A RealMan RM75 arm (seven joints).
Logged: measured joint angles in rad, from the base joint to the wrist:
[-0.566, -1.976, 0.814, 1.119, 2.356, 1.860, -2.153]
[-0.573, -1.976, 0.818, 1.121, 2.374, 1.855, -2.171]
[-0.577, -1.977, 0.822, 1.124, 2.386, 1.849, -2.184]
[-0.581, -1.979, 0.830, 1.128, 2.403, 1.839, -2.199]
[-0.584, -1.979, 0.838, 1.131, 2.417, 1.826, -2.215]
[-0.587, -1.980, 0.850, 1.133, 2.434, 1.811, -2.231]
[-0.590, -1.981, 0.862, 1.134, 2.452, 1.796, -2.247]
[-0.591, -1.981, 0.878, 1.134, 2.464, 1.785, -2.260]
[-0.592, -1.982, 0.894, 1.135, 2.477, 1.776, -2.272]
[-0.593, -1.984, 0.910, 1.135, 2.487, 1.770, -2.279]
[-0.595, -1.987, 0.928, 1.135, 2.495, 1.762, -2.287]
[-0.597, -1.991, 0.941, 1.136, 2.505, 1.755, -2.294]
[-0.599, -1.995, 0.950, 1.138, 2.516, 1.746, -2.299]
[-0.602, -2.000, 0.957, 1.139, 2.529, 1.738, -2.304]
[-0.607, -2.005, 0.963, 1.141, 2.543, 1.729, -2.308]
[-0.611, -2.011, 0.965, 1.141, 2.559, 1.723, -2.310]
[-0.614, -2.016, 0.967, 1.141, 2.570, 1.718, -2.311]
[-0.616, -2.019, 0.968, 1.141, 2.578, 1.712, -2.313]
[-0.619, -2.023, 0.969, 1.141, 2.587, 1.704, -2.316]
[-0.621, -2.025, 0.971, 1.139, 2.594, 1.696, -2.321]
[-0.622, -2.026, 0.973, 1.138, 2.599, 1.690, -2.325]
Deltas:
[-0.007, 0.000, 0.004, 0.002, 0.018, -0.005, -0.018]
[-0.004, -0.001, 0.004, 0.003, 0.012, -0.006, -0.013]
[-0.004, -0.002, 0.008, 0.004, 0.017, -0.010, -0.015]
[-0.003, 0.000, 0.008, 0.003, 0.014, -0.013, -0.016]
[-0.003, -0.001, 0.012, 0.002, 0.017, -0.015, -0.016]
[-0.003, -0.001, 0.012, 0.001, 0.018, -0.015, -0.016]
[-0.001, 0.000, 0.016, 0.000, 0.012, -0.011, -0.013]
[-0.001, -0.001, 0.016, 0.001, 0.013, -0.009, -0.012]
[-0.001, -0.002, 0.016, 0.000, 0.010, -0.006, -0.007]
[-0.002, -0.003, 0.018, 0.000, 0.008, -0.008, -0.008]
[-0.002, -0.004, 0.013, 0.001, 0.010, -0.007, -0.007]
[-0.002, -0.004, 0.009, 0.002, 0.011, -0.009, -0.005]
[-0.003, -0.005, 0.007, 0.001, 0.013, -0.008, -0.005]
[-0.005, -0.005, 0.006, 0.002, 0.014, -0.009, -0.004]
[-0.004, -0.006, 0.002, 0.000, 0.016, -0.006, -0.002]
[-0.003, -0.005, 0.002, 0.000, 0.011, -0.005, -0.001]
[-0.002, -0.003, 0.001, 0.000, 0.008, -0.006, -0.002]
[-0.003, -0.004, 0.001, 0.000, 0.009, -0.008, -0.003]
[-0.002, -0.002, 0.002, -0.002, 0.007, -0.008, -0.005]
[-0.001, -0.001, 0.002, -0.001, 0.005, -0.006, -0.004]

